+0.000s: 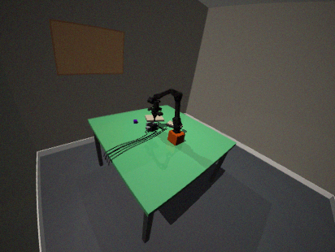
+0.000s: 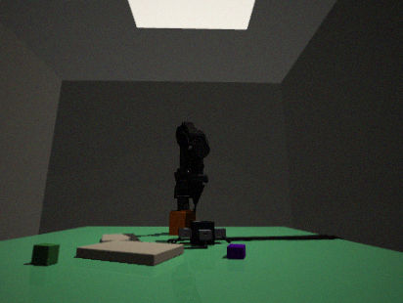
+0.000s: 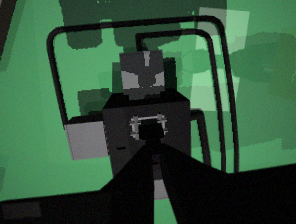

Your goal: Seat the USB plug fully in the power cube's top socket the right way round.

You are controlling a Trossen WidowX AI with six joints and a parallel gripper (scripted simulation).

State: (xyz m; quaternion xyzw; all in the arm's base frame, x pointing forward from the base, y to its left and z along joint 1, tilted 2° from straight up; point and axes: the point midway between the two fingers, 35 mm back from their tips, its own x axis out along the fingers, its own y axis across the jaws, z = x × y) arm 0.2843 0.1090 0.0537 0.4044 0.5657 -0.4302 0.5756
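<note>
The dark USB plug is 2 cm below my gripper tip. From my gripper tip the other things lie so: flat beige slab: 23 cm ahead, 13 cm to the right, 12 cm below; then USB socket: 1 cm to the left, 7 cm below; then purple block: 21 cm ahead, 14 cm to the left, 12 cm below.
</note>
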